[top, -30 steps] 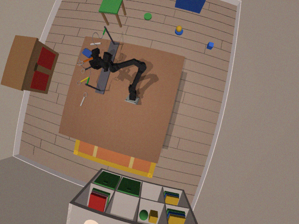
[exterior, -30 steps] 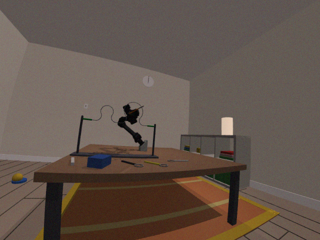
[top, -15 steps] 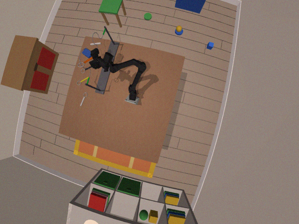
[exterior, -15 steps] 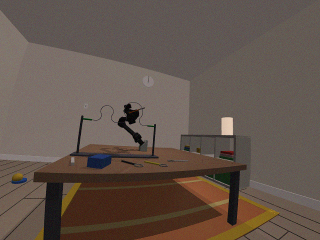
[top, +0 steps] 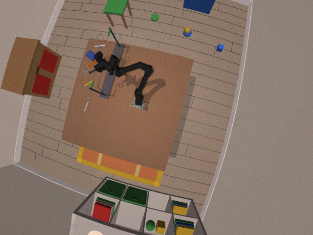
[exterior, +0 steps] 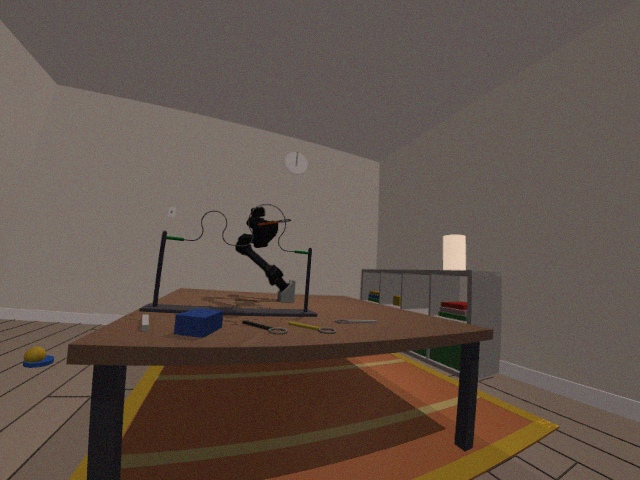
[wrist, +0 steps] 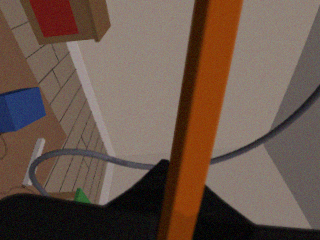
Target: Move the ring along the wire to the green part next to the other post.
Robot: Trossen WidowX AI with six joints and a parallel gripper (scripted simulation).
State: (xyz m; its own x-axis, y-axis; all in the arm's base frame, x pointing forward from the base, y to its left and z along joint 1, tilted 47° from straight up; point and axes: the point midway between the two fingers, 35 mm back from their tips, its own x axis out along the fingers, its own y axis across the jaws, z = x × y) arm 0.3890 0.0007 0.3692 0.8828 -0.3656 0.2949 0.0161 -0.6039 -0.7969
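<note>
Right now my gripper tip is 9 cm to the right of the ring with orange handle and 2 cm below it. The rest, counted from my gripper tip: black-handled ring 37 cm below, 28 cm ahead, 3 cm to the left; yellow-handled ring 37 cm below, 30 cm ahead, 19 cm to the left; blue box 35 cm below, 29 cm ahead, 16 cm to the right.
</note>
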